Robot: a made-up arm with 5 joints.
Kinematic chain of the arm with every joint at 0, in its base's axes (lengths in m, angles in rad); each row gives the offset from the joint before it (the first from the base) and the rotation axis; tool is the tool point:
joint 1: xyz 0 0 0.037 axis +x
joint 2: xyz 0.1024 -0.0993 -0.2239 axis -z
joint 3: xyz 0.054 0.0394 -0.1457 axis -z
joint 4: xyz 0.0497 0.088 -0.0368 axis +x
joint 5: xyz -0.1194 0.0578 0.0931 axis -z
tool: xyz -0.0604 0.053 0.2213
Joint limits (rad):
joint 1: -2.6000..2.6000
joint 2: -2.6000..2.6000
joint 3: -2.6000..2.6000
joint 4: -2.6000..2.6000
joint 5: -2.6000..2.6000
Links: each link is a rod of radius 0.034 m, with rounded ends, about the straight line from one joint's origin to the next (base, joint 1, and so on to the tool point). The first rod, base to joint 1, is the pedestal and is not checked.
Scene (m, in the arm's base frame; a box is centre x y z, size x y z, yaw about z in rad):
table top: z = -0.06
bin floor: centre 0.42 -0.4 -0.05 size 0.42 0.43 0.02 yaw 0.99
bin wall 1: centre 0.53 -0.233 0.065 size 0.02 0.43 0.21 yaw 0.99
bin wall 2: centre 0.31 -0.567 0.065 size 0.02 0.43 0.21 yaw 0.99
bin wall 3: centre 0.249 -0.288 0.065 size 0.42 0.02 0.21 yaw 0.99
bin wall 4: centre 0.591 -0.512 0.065 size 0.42 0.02 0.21 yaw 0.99
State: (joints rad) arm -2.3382 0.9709 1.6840 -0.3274 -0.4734
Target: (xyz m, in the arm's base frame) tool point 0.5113 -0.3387 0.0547
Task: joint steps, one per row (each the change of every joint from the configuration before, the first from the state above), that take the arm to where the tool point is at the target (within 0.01 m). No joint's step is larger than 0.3 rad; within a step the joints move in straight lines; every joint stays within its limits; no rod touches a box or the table.
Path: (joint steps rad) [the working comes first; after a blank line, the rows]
Joints at the target: -2.1261 0.2499 1.0726 -0.9657 -0.3803
Straight joint move there: touches bin wall 1.

1: -0.0654 -0.0789 -0.2708 -0.2361 -0.0307
2: -0.0655 -0.0789 -0.2708 -0.2360 -0.0306
3: -0.0655 -0.0789 -0.2709 -0.2361 -0.0307
4: -0.0654 -0.0789 -0.2708 -0.2361 -0.0307
5: 0.2369 -0.2027 0.2359 0.1530 0.1079
6: 0.2370 -0.2027 0.2360 0.1530 0.1079

